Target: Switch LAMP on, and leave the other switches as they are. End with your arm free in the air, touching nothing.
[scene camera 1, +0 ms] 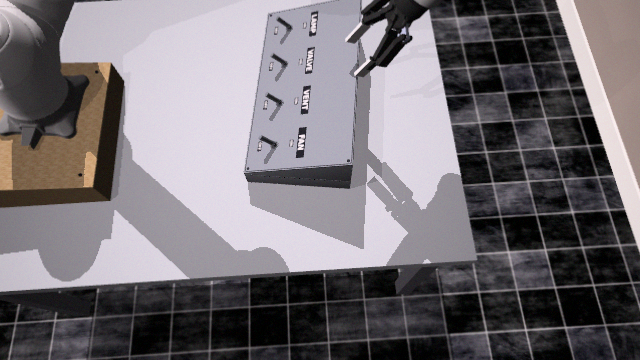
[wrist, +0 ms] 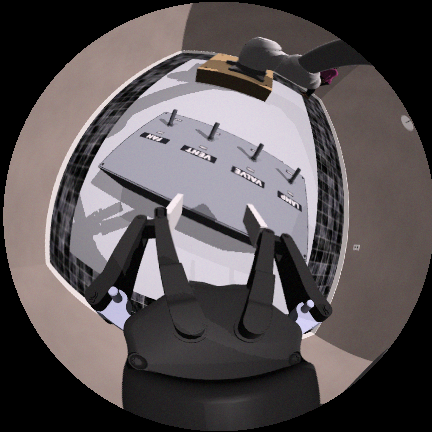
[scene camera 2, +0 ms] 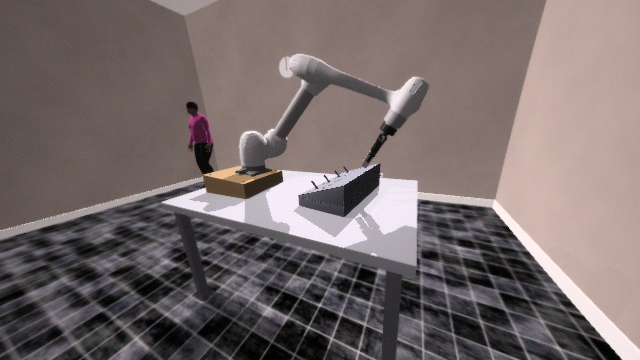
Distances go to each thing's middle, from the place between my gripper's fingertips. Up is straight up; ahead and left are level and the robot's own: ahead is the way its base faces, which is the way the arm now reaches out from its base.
Right now the grey sloped switch panel point(scene camera 1: 313, 126) is 12 cm behind my hand, 11 cm below it and 1 cm to the right of it.
